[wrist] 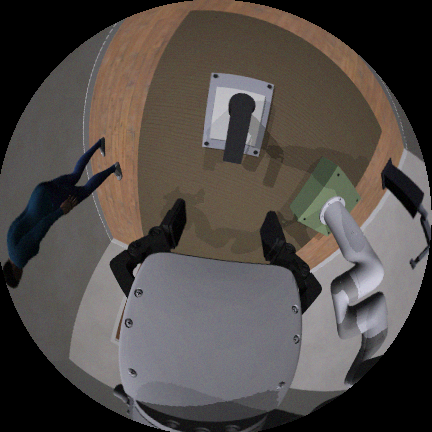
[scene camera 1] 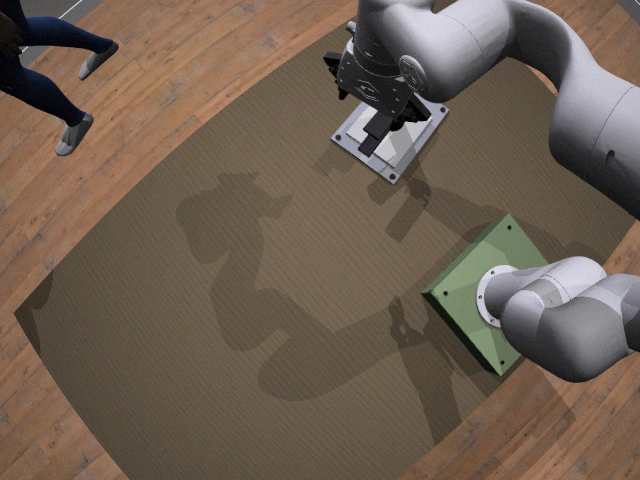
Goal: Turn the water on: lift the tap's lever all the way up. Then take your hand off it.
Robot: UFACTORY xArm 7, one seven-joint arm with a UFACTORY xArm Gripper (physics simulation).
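Frame: origin at the arm's base, x right, y ahead, z up, level; metres.
Seen in the pictures: gripper, fingertip midpoint: (wrist: 225, 214) (scene camera 1: 370, 108); arm's base at its link origin: (wrist: 331, 209) (scene camera 1: 502, 296).
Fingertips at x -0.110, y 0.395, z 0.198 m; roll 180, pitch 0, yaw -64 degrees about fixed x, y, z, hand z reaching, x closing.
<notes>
Offsets run from my fingertips to a thing's top centre. "spot": to the spot under its first point. Level surfaces: height alone.
The black tap @[spot: dx +0.023, dy +0.004, dz -0.209 m] (scene camera 1: 368, 145) (wrist: 238, 135) stands on a white block on a grey plate @[spot: dx -0.003, dy +0.066, dz -0.278 m] (scene camera 1: 340, 138) (wrist: 208, 134) with bolts at its corners. Its lever @[dx +0.070, dy +0.025, dz -0.133 m] (scene camera 1: 377, 124) lies over the spout from above, partly hidden by the gripper in the scene view. In the wrist view, lever and spout overlap as one dark bar with a round head; how far the lever is tilted up cannot be told. My gripper (scene camera 1: 369, 110) (wrist: 225, 214) is open, its fingers wide apart with nothing between them. In the wrist view the tap is ahead of the fingertips, apart from them.
A green base block (scene camera 1: 462, 281) (wrist: 311, 195) carries the arm's foot, to the right of the tap. A brown mat @[dz -0.289 m] (scene camera 1: 129, 310) (wrist: 170, 100) lies under both. A person (scene camera 1: 46, 85) (wrist: 42, 202) is at the left, beyond the mat. Arm shadows fall across the mat.
</notes>
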